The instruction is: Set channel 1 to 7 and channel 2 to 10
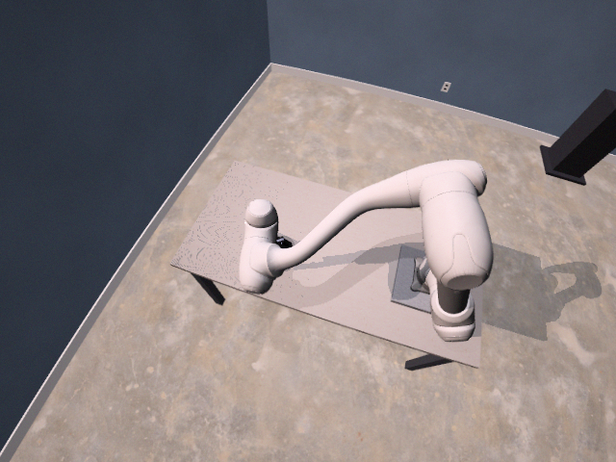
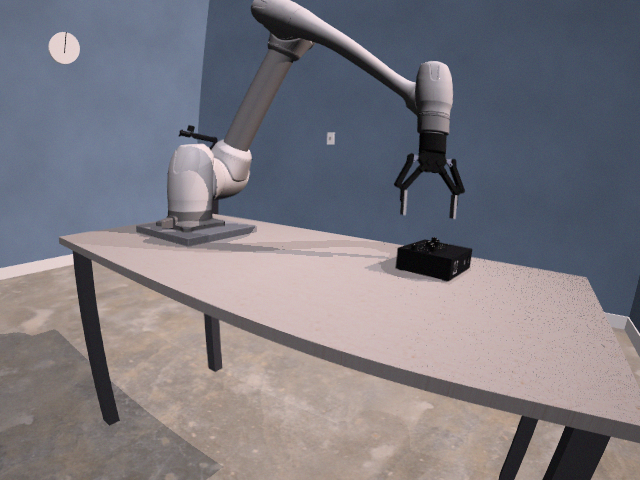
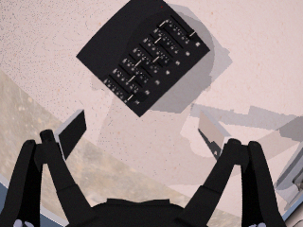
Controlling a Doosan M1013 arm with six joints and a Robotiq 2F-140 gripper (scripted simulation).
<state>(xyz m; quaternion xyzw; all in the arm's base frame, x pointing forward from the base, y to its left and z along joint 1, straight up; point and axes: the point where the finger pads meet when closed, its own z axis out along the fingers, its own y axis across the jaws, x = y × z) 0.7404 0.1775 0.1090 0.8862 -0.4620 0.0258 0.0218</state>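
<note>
My gripper is now 70 mm above the fader and 20 mm short of it.
</note>
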